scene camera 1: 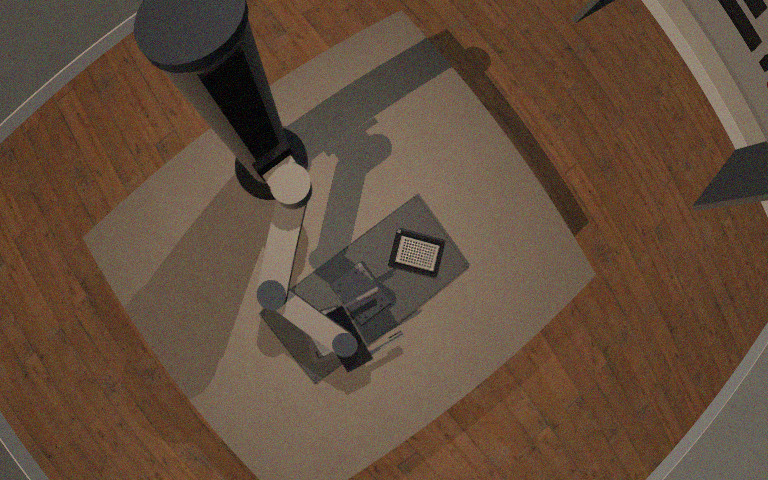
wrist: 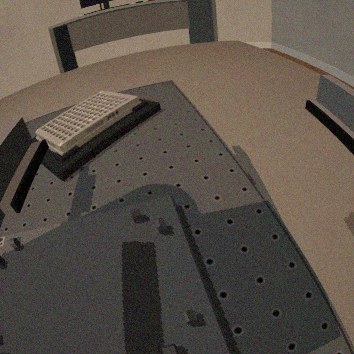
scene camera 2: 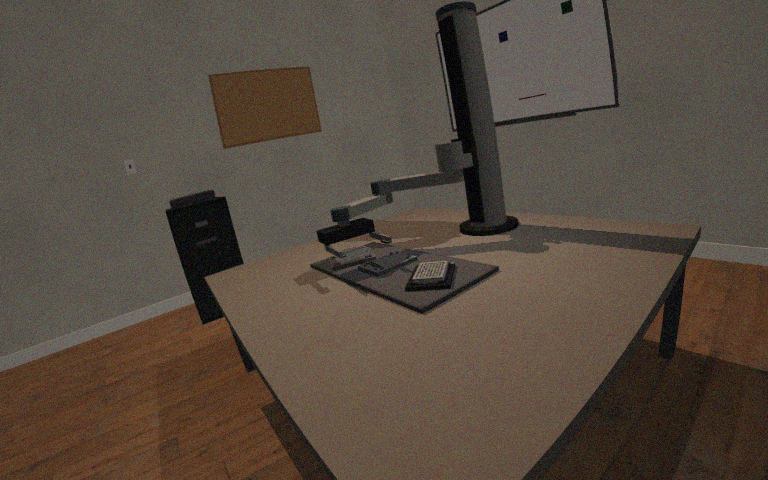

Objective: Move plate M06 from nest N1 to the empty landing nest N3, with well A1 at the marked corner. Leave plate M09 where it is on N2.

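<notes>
White plate M06 (scene camera 1: 417,253) (scene camera 2: 431,270) (wrist: 87,120) sits in black nest N1 (scene camera 1: 440,259) (scene camera 2: 444,285) (wrist: 117,132). Its plate label is unreadable. A small light mark shows at one corner of N1 in scene camera 1. Empty grey nest N3 (scene camera 1: 351,280) (scene camera 2: 387,263) (wrist: 75,285) has small posts and lies in the arm's shadow. My gripper (scene camera 1: 389,311) (scene camera 2: 366,249) (wrist: 179,99) is open and empty, above the board beside N3, its fingers wide apart. Clear plate M09 (scene camera 2: 353,256) lies on N2 at the board's far end; the arm largely hides it in scene camera 1.
The nests stand on a dark perforated board (scene camera 1: 421,212) (scene camera 2: 421,302) (wrist: 165,135) on the beige table (scene camera 1: 509,254) (scene camera 2: 430,367) (wrist: 220,75). The arm's column (scene camera 1: 226,101) (scene camera 2: 481,130) rises behind the board. A cabinet (scene camera 2: 203,254) stands beyond the table.
</notes>
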